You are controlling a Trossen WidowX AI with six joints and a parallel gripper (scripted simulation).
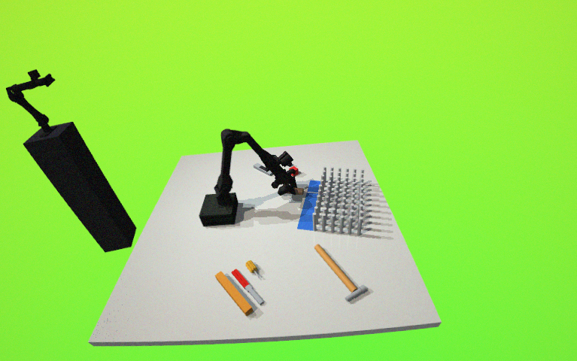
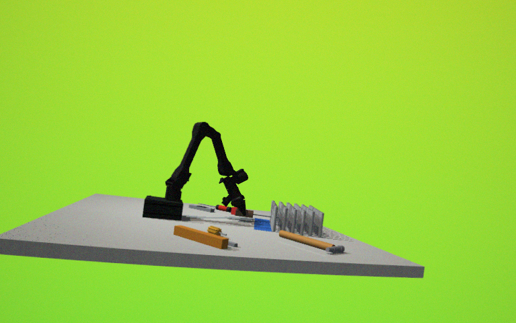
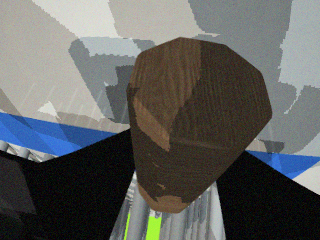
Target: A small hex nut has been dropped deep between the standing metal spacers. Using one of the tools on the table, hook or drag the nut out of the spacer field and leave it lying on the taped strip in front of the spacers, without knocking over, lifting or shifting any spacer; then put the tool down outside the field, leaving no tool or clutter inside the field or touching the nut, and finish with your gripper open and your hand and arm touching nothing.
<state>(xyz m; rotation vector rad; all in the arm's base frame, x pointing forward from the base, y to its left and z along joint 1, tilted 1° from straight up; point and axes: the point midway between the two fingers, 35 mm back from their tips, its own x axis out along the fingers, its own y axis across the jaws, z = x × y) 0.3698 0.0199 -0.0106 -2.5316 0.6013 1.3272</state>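
My gripper tip is now 6 cm short of the blue taped strip, 8 cm to the left of it and 3 cm above it. Also, from my gripper tip: red block 4 cm ahead, 21 cm to the left, 1 cm below; yellow tool 30 cm behind, 41 cm to the right, 1 cm below; brown-handled hook tool 9 cm ahead, 5 cm to the right.
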